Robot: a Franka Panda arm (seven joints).
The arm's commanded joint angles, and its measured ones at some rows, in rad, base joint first. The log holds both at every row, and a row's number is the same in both.
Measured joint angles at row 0:
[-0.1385 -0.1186 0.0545 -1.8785 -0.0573 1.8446 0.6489]
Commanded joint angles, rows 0 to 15:
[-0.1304 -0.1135 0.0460 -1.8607 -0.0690 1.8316 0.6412]
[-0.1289 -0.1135 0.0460 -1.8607 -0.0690 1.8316 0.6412]
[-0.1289 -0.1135 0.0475 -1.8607 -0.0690 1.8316 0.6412]
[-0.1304 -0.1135 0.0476 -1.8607 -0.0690 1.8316 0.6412]
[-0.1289 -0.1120 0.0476 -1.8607 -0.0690 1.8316 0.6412]
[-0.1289 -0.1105 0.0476 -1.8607 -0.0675 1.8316 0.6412]
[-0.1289 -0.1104 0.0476 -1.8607 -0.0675 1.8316 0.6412]
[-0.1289 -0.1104 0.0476 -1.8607 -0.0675 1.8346 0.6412]
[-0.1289 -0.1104 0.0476 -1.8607 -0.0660 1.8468 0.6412]
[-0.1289 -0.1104 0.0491 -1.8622 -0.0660 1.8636 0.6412]
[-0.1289 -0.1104 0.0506 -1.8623 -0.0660 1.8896 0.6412]
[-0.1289 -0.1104 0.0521 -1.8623 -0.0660 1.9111 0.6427]
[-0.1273 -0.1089 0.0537 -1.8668 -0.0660 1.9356 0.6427]
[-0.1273 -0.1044 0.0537 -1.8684 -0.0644 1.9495 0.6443]
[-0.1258 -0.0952 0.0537 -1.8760 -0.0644 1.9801 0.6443]
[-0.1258 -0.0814 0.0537 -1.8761 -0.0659 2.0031 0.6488]
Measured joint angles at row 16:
[-0.1336 -0.1130 0.0540 -1.8782 -0.0573 1.9381 0.6489]
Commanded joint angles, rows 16 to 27:
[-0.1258 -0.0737 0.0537 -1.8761 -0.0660 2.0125 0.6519]
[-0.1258 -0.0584 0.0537 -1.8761 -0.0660 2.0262 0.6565]
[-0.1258 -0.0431 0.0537 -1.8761 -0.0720 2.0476 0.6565]
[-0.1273 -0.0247 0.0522 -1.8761 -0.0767 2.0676 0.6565]
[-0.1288 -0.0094 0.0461 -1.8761 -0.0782 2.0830 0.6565]
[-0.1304 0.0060 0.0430 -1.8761 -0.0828 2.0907 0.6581]
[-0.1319 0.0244 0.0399 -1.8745 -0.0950 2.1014 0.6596]
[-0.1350 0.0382 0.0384 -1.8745 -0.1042 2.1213 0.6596]
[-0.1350 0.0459 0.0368 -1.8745 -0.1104 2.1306 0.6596]
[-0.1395 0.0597 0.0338 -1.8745 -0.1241 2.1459 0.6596]
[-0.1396 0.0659 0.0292 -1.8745 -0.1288 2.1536 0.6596]
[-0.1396 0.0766 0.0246 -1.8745 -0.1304 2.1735 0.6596]
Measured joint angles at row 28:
[-0.1365 0.0460 0.0359 -1.8801 -0.0982 2.1239 0.6495]
